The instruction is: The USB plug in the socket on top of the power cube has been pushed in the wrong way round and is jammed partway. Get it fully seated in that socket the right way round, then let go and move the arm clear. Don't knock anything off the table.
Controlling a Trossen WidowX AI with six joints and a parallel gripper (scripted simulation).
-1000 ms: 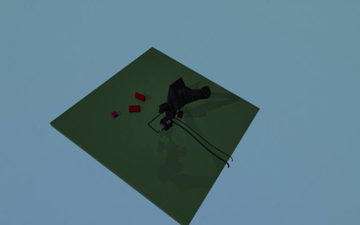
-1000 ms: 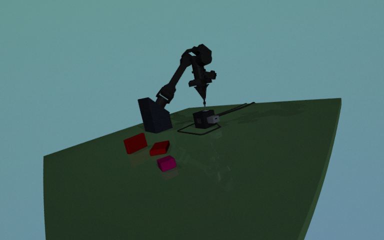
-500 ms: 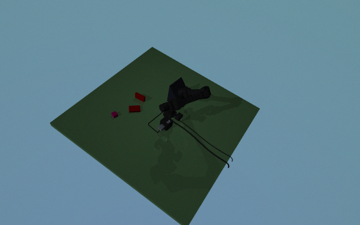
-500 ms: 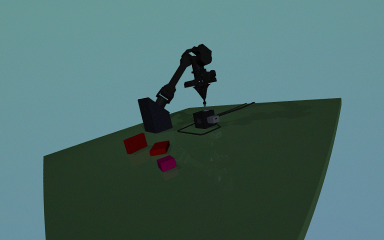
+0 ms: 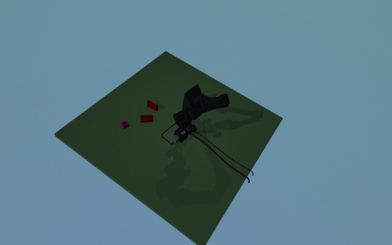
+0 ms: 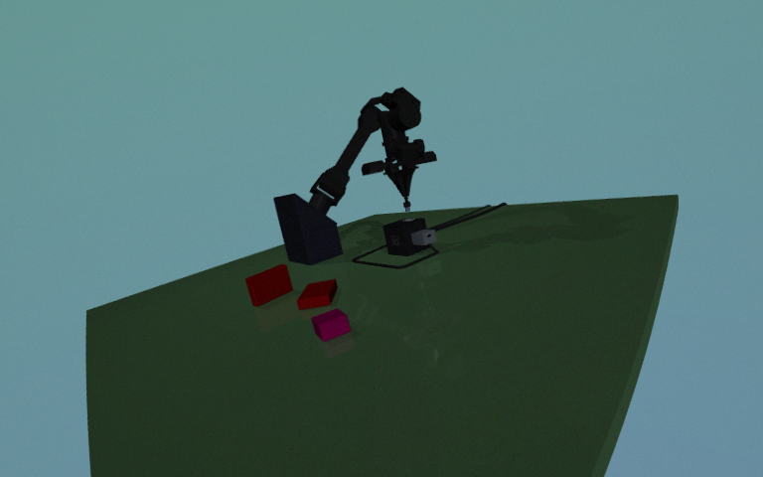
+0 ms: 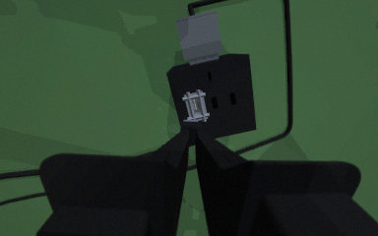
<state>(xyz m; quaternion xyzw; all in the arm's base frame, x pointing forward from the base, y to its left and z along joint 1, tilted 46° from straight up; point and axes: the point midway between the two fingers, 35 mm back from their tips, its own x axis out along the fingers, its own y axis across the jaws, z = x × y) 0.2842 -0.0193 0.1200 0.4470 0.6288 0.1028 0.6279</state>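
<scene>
Right now the grey USB plug is 20 mm below my gripper tip. The rest, counted from my gripper tip: magenta block (160 mm ahead, 430 mm to the right, 120 mm below).
</scene>
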